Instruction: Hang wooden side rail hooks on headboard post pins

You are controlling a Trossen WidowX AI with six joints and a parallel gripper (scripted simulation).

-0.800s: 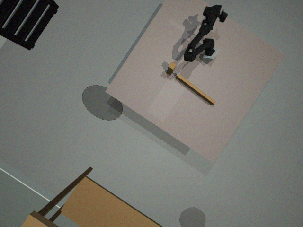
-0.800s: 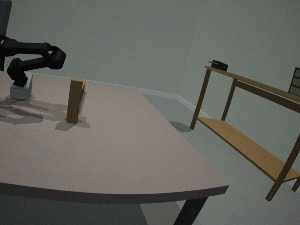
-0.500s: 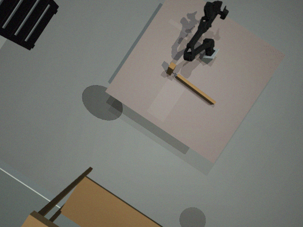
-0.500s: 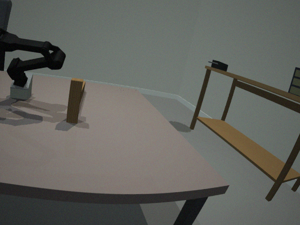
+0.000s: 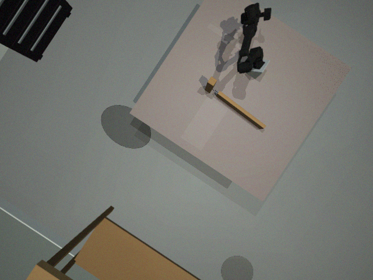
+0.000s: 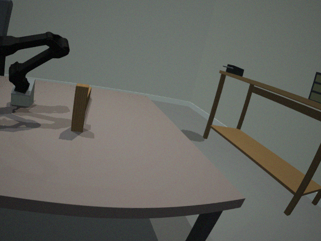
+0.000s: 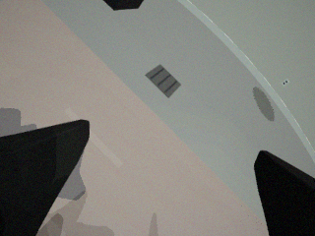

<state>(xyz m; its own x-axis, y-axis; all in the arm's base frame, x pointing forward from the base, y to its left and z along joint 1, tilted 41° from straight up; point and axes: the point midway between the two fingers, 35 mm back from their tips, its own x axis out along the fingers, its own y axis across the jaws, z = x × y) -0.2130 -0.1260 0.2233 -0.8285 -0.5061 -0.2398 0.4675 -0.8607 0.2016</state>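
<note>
Now: gripper tip 58 cm short of the wooden headboard post, 6 cm to the right of it and 9 cm above it.
</note>
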